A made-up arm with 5 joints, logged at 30 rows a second.
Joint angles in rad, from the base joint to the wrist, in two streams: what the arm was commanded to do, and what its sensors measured. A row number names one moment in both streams.
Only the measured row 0 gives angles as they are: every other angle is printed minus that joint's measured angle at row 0.
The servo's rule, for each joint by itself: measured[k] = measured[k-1] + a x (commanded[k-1-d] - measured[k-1]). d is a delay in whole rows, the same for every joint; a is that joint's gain. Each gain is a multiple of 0.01, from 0.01 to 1. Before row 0 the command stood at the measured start. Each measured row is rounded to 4 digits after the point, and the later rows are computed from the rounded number. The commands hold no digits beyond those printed.
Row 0, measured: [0.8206, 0.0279, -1.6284, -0.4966, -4.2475]
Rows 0 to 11, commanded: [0.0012, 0.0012, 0.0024, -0.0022, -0.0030]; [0.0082, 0.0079, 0.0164, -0.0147, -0.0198]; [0.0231, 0.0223, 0.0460, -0.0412, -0.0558]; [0.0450, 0.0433, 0.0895, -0.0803, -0.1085]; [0.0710, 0.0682, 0.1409, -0.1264, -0.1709]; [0.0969, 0.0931, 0.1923, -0.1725, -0.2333]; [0.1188, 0.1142, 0.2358, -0.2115, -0.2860]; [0.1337, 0.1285, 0.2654, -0.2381, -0.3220]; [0.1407, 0.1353, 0.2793, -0.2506, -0.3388]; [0.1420, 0.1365, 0.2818, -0.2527, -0.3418]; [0.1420, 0.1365, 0.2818, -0.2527, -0.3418]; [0.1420, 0.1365, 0.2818, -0.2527, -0.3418]
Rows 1 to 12, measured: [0.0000, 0.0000, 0.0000, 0.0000, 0.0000]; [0.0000, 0.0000, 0.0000, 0.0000, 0.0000]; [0.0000, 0.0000, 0.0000, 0.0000, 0.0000]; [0.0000, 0.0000, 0.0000, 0.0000, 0.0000]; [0.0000, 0.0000, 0.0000, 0.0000, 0.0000]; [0.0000, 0.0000, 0.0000, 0.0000, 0.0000]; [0.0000, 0.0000, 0.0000, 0.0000, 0.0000]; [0.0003, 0.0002, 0.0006, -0.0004, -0.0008]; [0.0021, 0.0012, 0.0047, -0.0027, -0.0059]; [0.0069, 0.0039, 0.0154, -0.0089, -0.0194]; [0.0157, 0.0090, 0.0347, -0.0203, -0.0435]; [0.0284, 0.0167, 0.0623, -0.0373, -0.0779]
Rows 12 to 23, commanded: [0.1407, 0.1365, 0.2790, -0.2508, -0.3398]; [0.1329, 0.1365, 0.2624, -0.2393, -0.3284]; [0.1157, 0.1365, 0.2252, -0.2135, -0.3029]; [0.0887, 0.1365, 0.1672, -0.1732, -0.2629]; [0.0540, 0.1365, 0.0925, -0.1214, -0.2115]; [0.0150, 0.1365, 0.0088, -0.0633, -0.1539]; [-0.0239, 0.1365, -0.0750, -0.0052, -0.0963]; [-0.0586, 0.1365, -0.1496, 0.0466, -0.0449]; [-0.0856, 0.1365, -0.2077, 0.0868, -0.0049]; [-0.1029, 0.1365, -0.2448, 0.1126, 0.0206]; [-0.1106, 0.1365, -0.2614, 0.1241, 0.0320]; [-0.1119, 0.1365, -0.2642, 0.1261, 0.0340]
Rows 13 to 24, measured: [0.0442, 0.0266, 0.0961, -0.0589, -0.1199]; [0.0614, 0.0380, 0.1324, -0.0833, -0.1647]; [0.0780, 0.0498, 0.1670, -0.1081, -0.2072]; [0.0924, 0.0609, 0.1962, -0.1309, -0.2427]; [0.1038, 0.0707, 0.2185, -0.1504, -0.2695]; [0.1126, 0.0793, 0.2350, -0.1668, -0.2890]; [0.1194, 0.0867, 0.2472, -0.1805, -0.3033]; [0.1243, 0.0932, 0.2555, -0.1917, -0.3132]; [0.1263, 0.0988, 0.2573, -0.1993, -0.3173]; [0.1239, 0.1037, 0.2490, -0.2016, -0.3134]; [0.1158, 0.1080, 0.2277, -0.1971, -0.2998]; [0.1016, 0.1117, 0.1925, -0.1850, -0.2760]
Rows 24 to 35, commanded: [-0.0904, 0.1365, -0.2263, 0.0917, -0.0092]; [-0.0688, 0.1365, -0.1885, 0.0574, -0.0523]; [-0.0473, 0.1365, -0.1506, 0.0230, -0.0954]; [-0.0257, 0.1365, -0.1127, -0.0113, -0.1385]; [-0.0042, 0.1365, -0.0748, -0.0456, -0.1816]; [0.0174, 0.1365, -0.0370, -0.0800, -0.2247]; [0.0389, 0.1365, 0.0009, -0.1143, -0.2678]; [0.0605, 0.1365, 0.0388, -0.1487, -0.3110]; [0.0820, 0.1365, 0.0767, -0.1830, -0.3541]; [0.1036, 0.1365, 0.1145, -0.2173, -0.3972]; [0.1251, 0.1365, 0.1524, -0.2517, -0.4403]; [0.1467, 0.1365, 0.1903, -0.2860, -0.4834]
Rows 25 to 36, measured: [0.0817, 0.1149, 0.1447, -0.1655, -0.2430]; [0.0574, 0.1177, 0.0876, -0.1399, -0.2034]; [0.0307, 0.1201, 0.0259, -0.1101, -0.1606]; [0.0040, 0.1222, -0.0348, -0.0786, -0.1186]; [-0.0206, 0.1241, -0.0894, -0.0480, -0.0810]; [-0.0413, 0.1257, -0.1341, -0.0205, -0.0505]; [-0.0575, 0.1271, -0.1679, 0.0030, -0.0277]; [-0.0651, 0.1283, -0.1831, 0.0172, -0.0227]; [-0.0660, 0.1294, -0.1845, 0.0236, -0.0307]; [-0.0617, 0.1303, -0.1757, 0.0235, -0.0482]; [-0.0534, 0.1311, -0.1593, 0.0179, -0.0726]; [-0.0421, 0.1318, -0.1373, 0.0077, -0.1020]
